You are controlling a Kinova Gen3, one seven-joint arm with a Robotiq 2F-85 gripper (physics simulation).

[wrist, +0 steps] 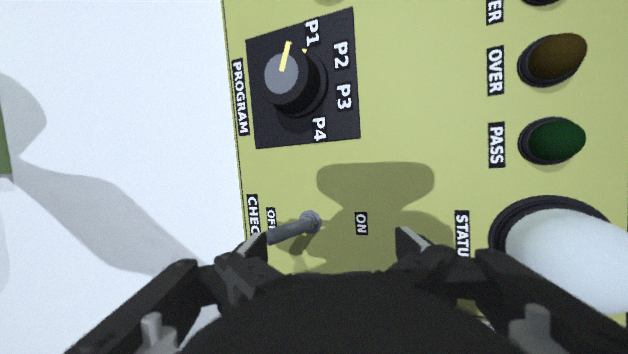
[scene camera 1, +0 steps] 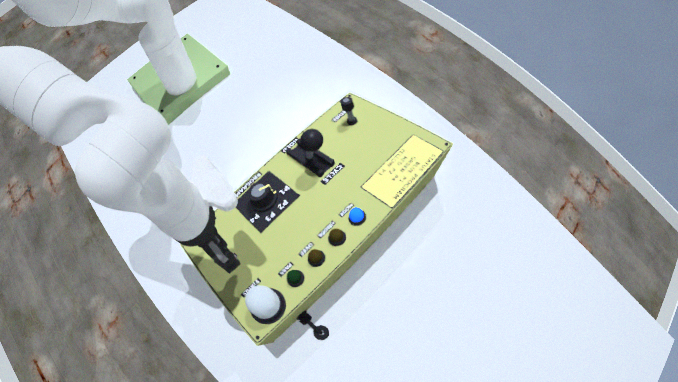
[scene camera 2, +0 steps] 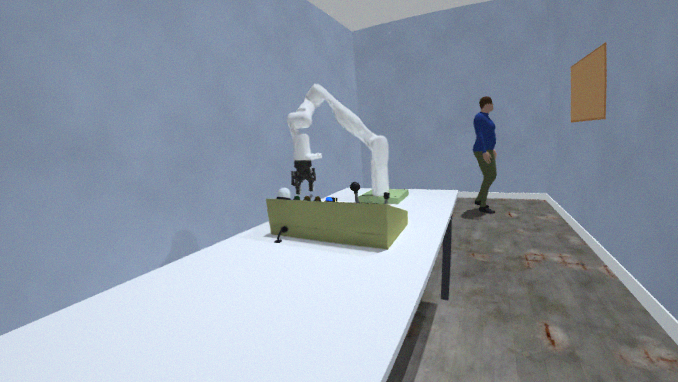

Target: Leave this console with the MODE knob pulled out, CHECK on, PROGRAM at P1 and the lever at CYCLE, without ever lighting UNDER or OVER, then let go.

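Note:
The gripper (scene camera 1: pixel 227 266) (scene camera 2: pixel 304 191) (wrist: pixel 332 239) is open and empty, pointing down over the CHECK corner of the olive console (scene camera 1: pixel 385 117) (scene camera 2: pixel 327 225) (wrist: pixel 420 100). The grey CHECK toggle (wrist: pixel 295 229) leans toward OFF, its tip beside the left finger in the wrist view. The PROGRAM knob (scene camera 1: pixel 261 195) (wrist: pixel 282 75) has its yellow mark toward P1. The black ball lever (scene camera 1: pixel 312 140) (scene camera 2: pixel 355 187) stands in the HOLD/CYCLE slot; its exact position is unclear. The MODE knob (scene camera 1: pixel 347 106) (scene camera 2: pixel 386 196) stands upright. The UNDER lamp (scene camera 1: pixel 337 236) and OVER lamp (scene camera 1: pixel 316 257) (wrist: pixel 557 60) are dark.
The MODE lamp (scene camera 1: pixel 356 216) is lit blue. The PASS lamp (scene camera 1: pixel 295 277) (wrist: pixel 557 138) is dark; the STATUS dome (scene camera 1: pixel 263 302) is white. A small black stalk (scene camera 1: pixel 320 332) (scene camera 2: pixel 284 229) stands beside the console. The arm's green base (scene camera 1: pixel 137 92) is behind; a person (scene camera 2: pixel 484 132) stands beyond the table.

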